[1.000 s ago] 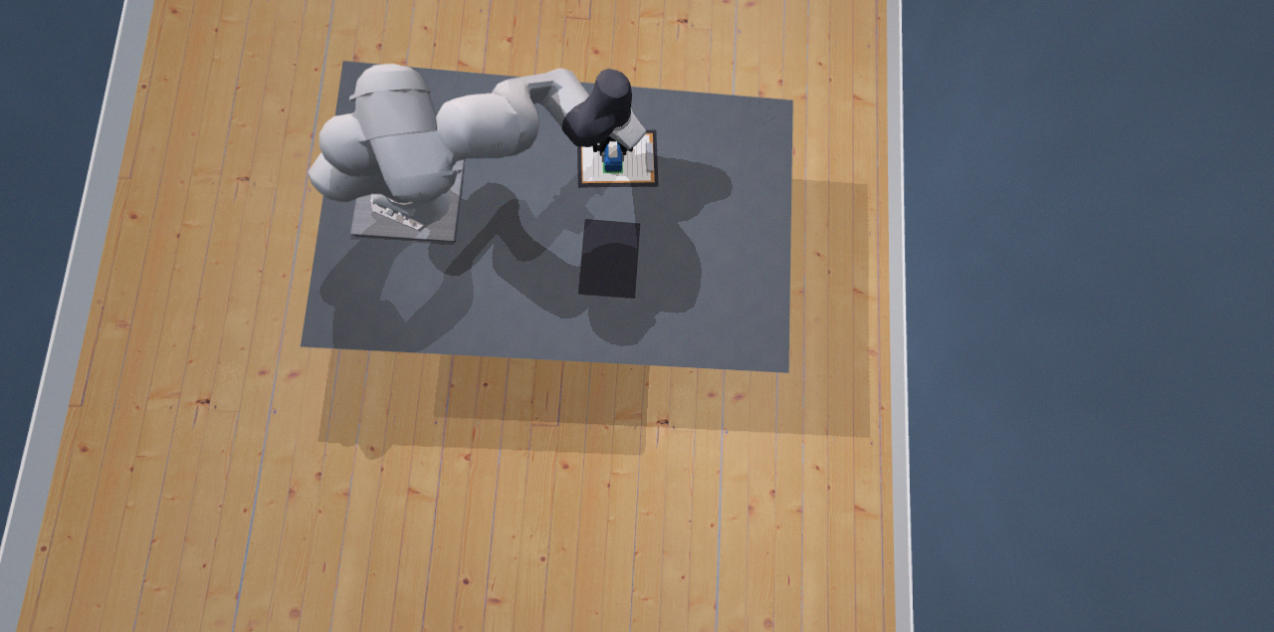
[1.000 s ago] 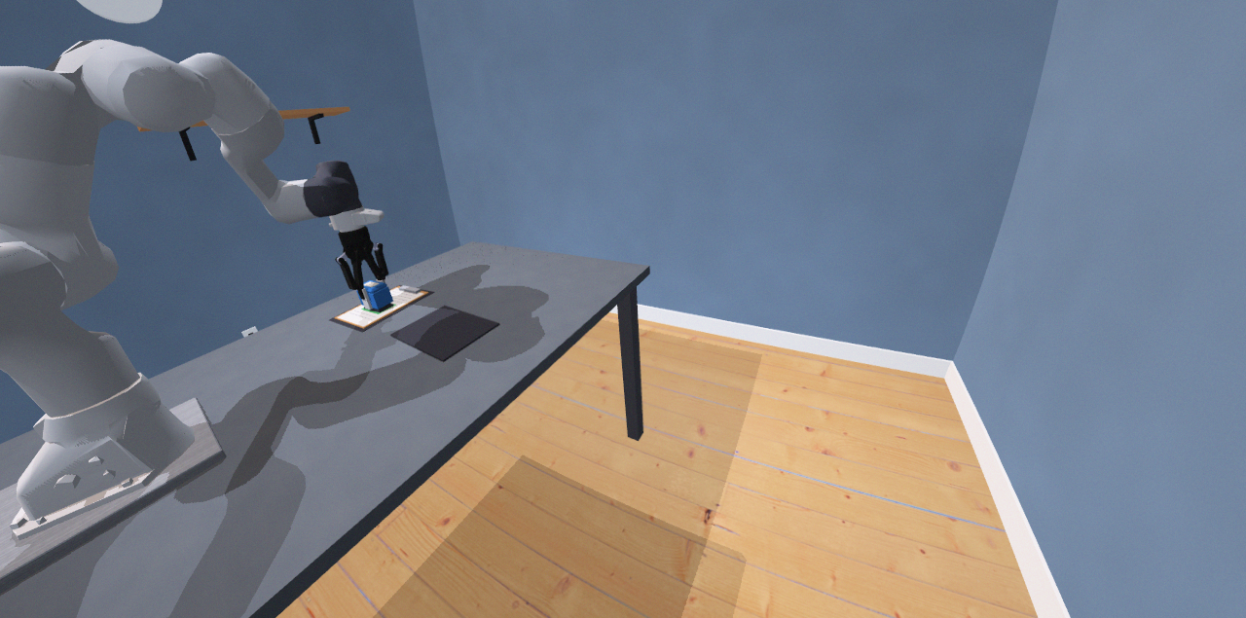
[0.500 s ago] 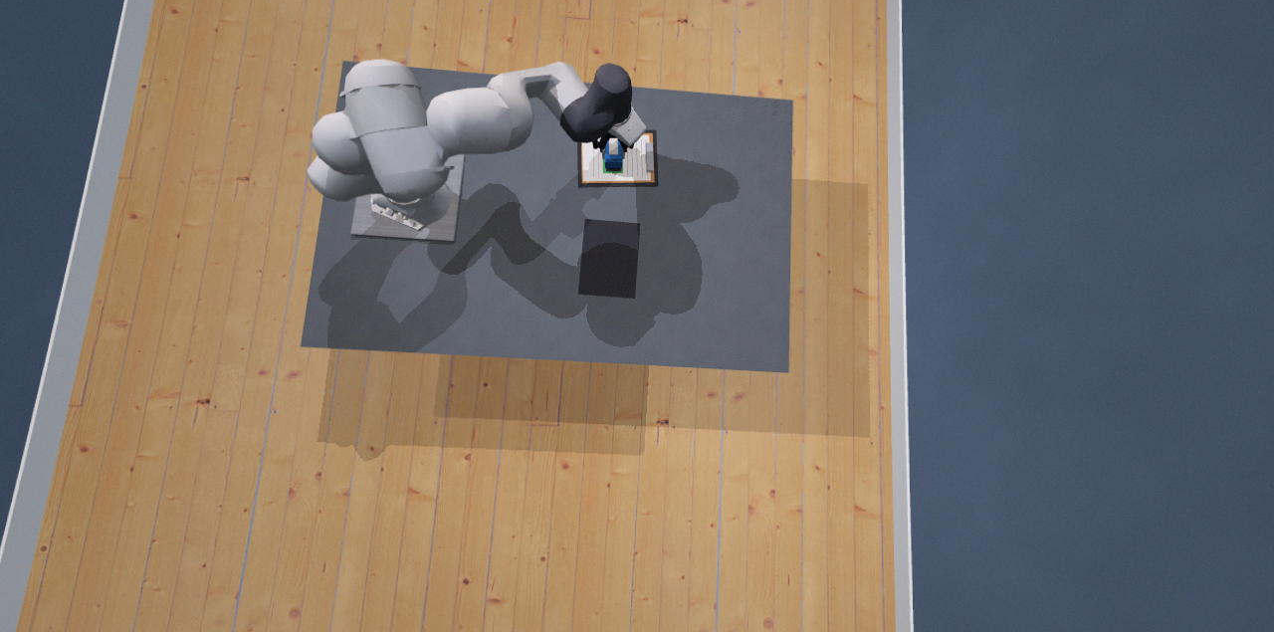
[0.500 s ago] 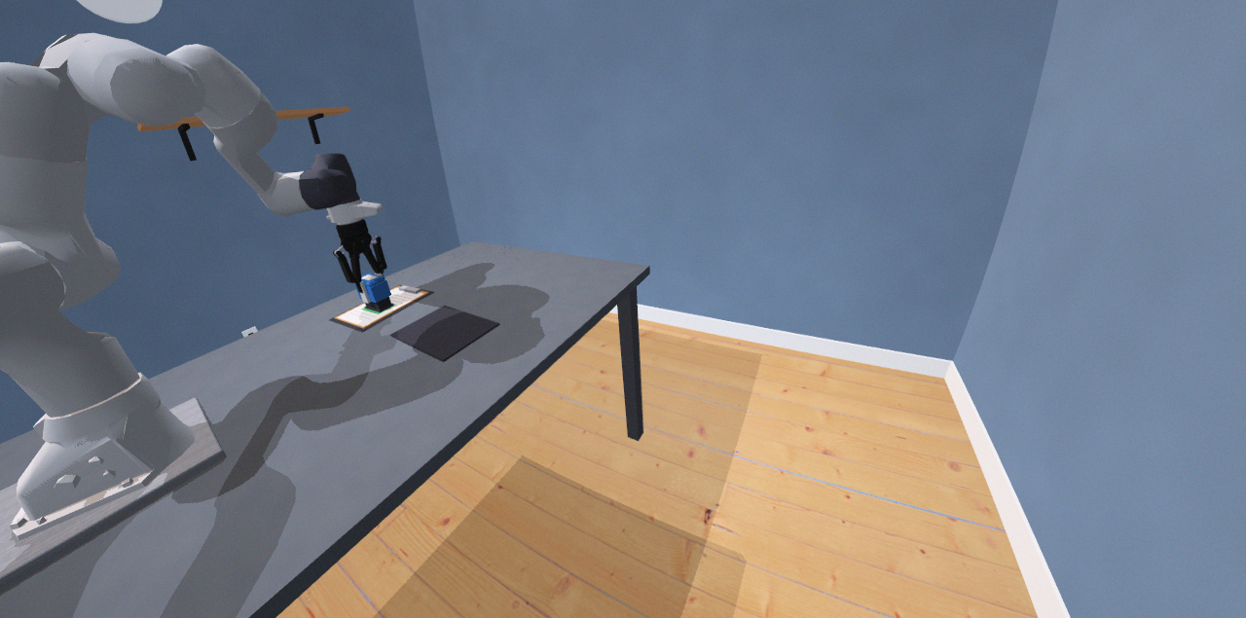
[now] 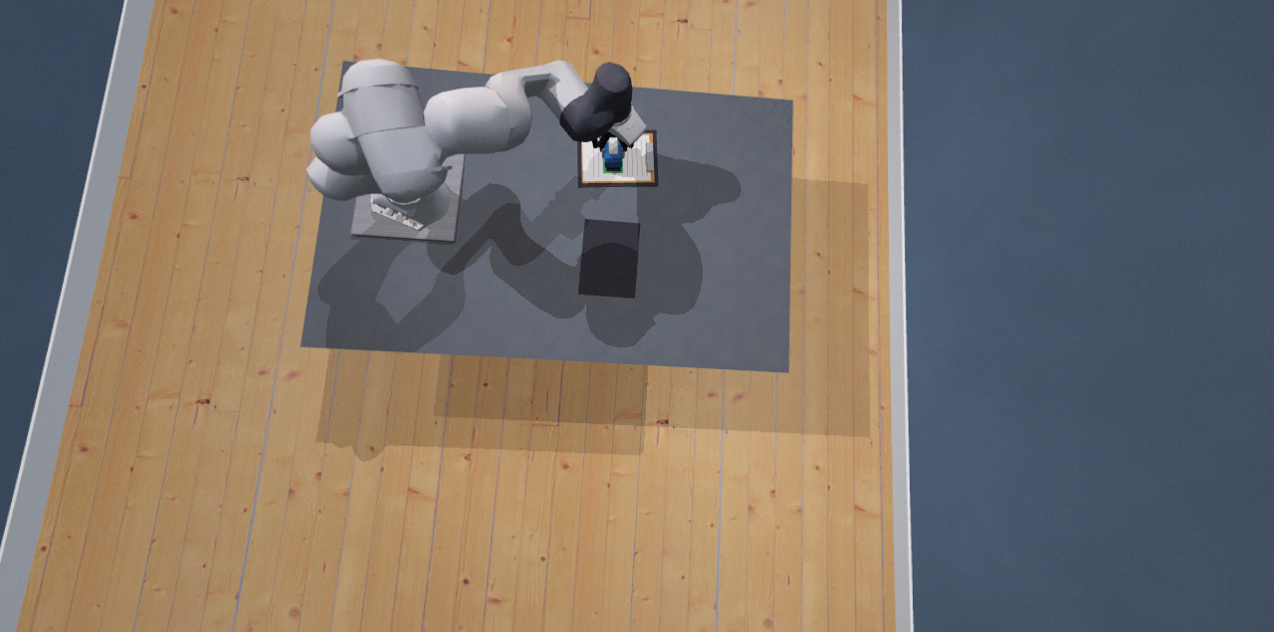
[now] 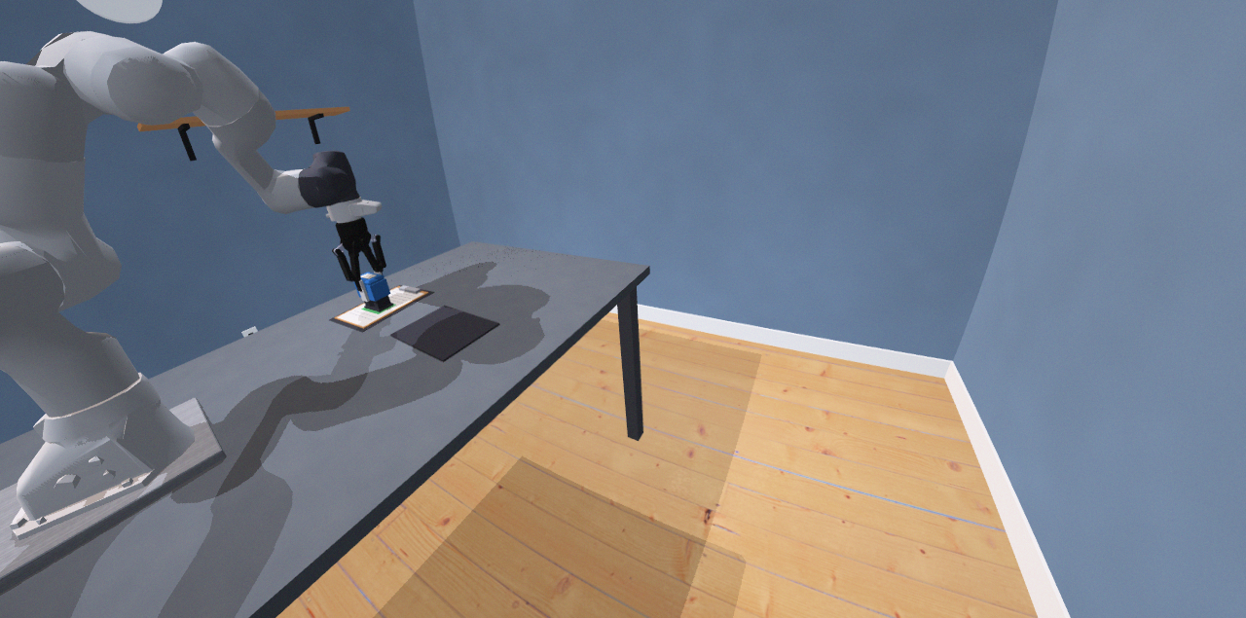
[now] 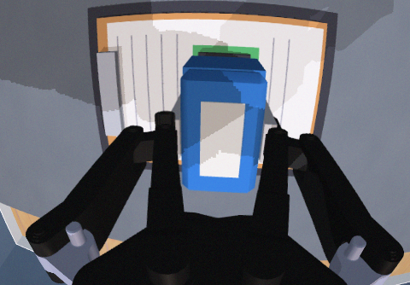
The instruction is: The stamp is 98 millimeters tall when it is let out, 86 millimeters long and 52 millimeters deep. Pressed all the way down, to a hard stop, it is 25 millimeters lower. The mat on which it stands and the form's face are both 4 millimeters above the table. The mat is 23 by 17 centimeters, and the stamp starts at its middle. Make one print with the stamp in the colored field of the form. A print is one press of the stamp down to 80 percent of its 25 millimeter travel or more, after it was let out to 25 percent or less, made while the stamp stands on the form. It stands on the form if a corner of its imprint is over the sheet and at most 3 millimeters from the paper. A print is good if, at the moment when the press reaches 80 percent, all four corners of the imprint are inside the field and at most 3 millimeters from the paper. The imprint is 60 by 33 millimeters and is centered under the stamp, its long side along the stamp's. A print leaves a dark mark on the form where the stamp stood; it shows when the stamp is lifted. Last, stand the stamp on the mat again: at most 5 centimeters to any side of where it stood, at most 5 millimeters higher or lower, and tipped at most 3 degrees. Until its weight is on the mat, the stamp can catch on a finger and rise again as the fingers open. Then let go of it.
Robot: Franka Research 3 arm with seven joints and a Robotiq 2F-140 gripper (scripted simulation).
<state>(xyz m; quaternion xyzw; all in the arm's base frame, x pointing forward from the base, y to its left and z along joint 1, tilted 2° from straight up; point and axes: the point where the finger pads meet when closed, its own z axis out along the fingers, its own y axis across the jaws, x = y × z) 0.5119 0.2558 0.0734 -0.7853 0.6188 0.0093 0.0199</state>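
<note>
My hand is 310 mm to the left of the dark mat, 70 mm above it and 60 mm short of it. The rest, counted from my hand: blue stamp: 20 mm below; then form: 70 mm below, 30 mm ahead, 10 mm to the left.
</note>
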